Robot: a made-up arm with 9 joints. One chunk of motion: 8 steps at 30 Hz.
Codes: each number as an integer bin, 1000 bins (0 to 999) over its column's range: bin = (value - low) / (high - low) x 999, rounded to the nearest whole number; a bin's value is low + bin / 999 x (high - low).
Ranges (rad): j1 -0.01..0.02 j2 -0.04..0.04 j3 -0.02..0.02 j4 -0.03..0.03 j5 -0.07..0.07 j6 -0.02..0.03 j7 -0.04..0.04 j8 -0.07..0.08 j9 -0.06..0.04
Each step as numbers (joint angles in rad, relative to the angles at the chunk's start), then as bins.
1 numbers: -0.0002 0.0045 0.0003 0.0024 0.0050 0.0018 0.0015 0.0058 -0.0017
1 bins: 326 556 507 539 535 436 518 505 582
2 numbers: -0.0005 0.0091 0.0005 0.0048 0.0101 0.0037 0.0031 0.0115 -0.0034
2 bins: 316 613 512 579 572 474 538 543 565
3 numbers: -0.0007 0.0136 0.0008 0.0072 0.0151 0.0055 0.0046 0.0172 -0.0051
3 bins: 310 669 519 619 607 509 557 581 548
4 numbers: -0.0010 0.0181 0.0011 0.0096 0.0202 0.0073 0.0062 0.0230 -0.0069
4 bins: 300 726 527 659 644 545 577 619 530
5 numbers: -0.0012 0.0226 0.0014 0.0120 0.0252 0.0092 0.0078 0.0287 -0.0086
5 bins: 293 782 534 699 679 583 597 657 513
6 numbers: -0.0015 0.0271 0.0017 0.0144 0.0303 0.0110 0.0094 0.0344 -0.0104
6 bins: 283 838 542 739 716 619 617 695 496
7 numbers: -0.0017 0.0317 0.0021 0.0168 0.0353 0.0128 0.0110 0.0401 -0.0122
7 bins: 276 895 552 779 751 655 637 733 478
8 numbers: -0.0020 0.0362 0.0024 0.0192 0.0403 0.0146 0.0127 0.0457 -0.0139
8 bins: 266 952 559 819 787 691 658 771 461
